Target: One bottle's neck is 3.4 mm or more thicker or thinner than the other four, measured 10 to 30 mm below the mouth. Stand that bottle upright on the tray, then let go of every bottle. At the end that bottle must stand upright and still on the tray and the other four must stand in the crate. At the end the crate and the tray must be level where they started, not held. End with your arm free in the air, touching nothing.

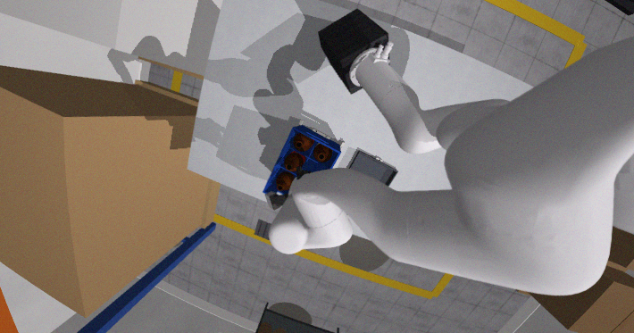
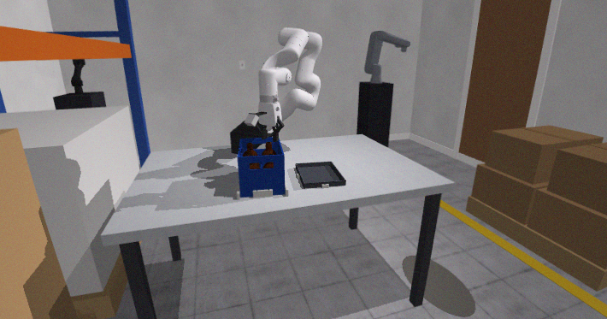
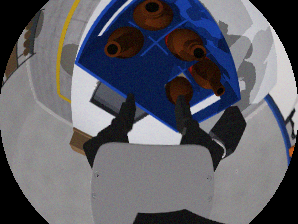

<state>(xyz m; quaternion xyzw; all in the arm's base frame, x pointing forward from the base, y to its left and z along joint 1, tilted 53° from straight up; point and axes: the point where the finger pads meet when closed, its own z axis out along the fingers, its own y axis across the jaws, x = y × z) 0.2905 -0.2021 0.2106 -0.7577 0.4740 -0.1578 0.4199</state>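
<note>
Right now the blue crate is 40 mm to the right of my hand and 130 mm below it. Also, from my hand: dark tray: 10 mm behind, 230 mm to the left, 200 mm below; glass bottle: 90 mm behind, 90 mm to the right, 130 mm below.
</note>
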